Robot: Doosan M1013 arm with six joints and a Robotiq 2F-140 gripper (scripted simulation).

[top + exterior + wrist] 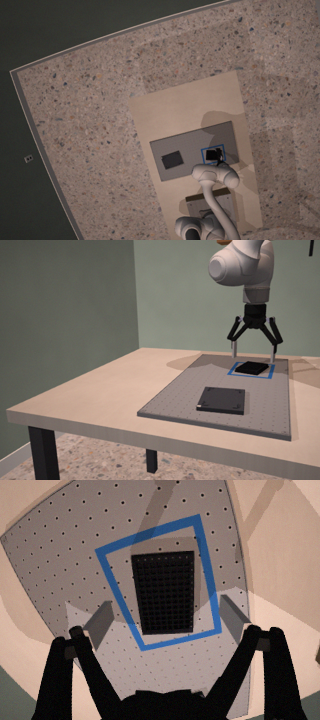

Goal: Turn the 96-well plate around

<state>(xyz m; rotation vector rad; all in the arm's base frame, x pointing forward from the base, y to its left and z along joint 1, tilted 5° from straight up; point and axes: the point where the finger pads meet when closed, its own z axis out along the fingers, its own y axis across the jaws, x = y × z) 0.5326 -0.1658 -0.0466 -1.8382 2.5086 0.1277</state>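
Now: hand 4 cm above the black 96-well plate. The rest, counted from my hand: small white A1 mark: 43 cm to the left, 11 cm ahead, 4 cm below; plate nest N1: 35 cm to the left, 6 cm ahead, 4 cm below.
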